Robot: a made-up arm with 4 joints.
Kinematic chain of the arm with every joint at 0, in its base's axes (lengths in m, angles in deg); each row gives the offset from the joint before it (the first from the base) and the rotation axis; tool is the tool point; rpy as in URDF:
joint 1: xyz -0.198 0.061 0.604 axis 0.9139 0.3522 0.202
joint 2: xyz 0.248 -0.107 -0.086 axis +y
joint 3: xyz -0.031 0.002 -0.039 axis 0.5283 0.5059 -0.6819
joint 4: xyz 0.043 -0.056 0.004 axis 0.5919 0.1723 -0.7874
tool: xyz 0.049 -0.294 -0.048 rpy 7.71 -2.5 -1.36
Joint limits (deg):
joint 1: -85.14..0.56
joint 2: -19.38..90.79
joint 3: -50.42..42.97
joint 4: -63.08..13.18
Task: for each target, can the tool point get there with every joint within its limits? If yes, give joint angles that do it. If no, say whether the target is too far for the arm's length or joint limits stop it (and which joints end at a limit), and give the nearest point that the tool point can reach.
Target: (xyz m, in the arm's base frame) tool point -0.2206 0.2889 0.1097
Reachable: no: joint limits stop it (at a limit: joint 1, joint 2, joint 4) | nearest point 0.2812 0.0208 0.3138 | short by 0.604 m
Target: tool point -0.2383 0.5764 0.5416
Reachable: no: joint limits stop it (at a limit: joint 1, joint 2, joint 3, joint 4) | nearest point 0.0453 0.2862 0.8225 | short by 0.493 m
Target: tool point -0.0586 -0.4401 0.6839
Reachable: yes | joints -30.85 34.65 7.60 4.40
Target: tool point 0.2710 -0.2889 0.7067
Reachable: yes | joints -16.87 17.95 -30.86 -19.56
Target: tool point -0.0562 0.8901 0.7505
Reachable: no: too far | nearest point 0.0453 0.2862 0.8225 | short by 0.617 m
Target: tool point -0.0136 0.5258 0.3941
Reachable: no: joint limits stop it (at a limit: joint 1, joint 2, joint 3, joint 4) | nearest point 0.0453 0.2862 0.8225 | short by 0.494 m
